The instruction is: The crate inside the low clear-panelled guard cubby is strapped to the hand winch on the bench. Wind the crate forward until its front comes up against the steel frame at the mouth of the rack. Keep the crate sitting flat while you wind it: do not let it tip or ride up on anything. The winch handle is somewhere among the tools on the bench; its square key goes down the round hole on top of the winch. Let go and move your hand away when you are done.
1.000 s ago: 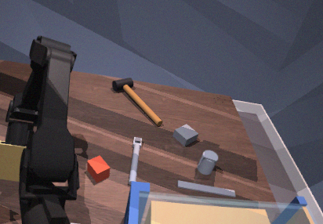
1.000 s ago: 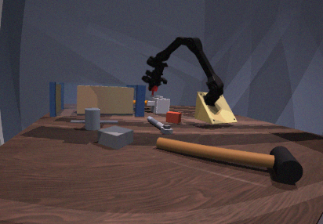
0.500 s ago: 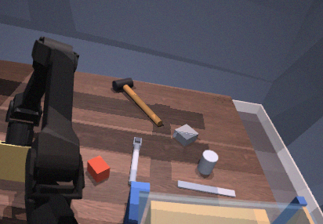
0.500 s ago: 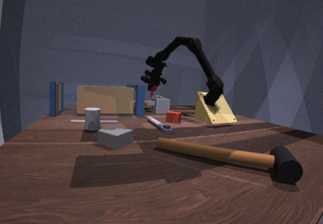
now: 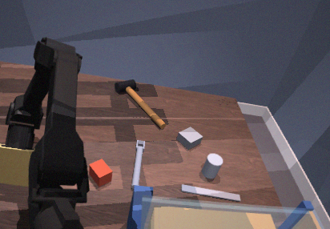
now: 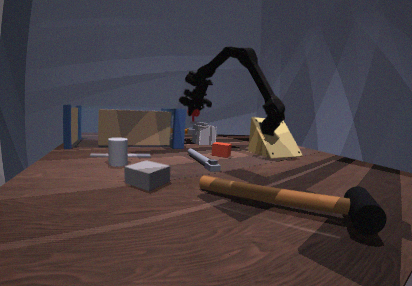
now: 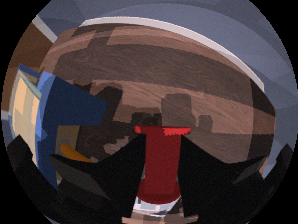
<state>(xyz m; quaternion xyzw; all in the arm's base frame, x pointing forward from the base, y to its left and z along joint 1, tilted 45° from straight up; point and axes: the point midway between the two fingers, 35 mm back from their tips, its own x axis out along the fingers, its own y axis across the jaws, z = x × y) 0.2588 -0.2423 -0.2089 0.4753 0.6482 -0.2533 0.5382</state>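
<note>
Right now the winch handle is 5 cm to the left of my gripper tip, 3 cm below it and 2 cm behind it. The rest, counted from my gripper tip: flat grey bar: 42 cm to the left, 33 cm ahead, 13 cm below; then grey winch: 10 cm to the left, 10 cm below, 6 cm behind; then red grip: 2 cm to the left, 1 cm behind.
</note>
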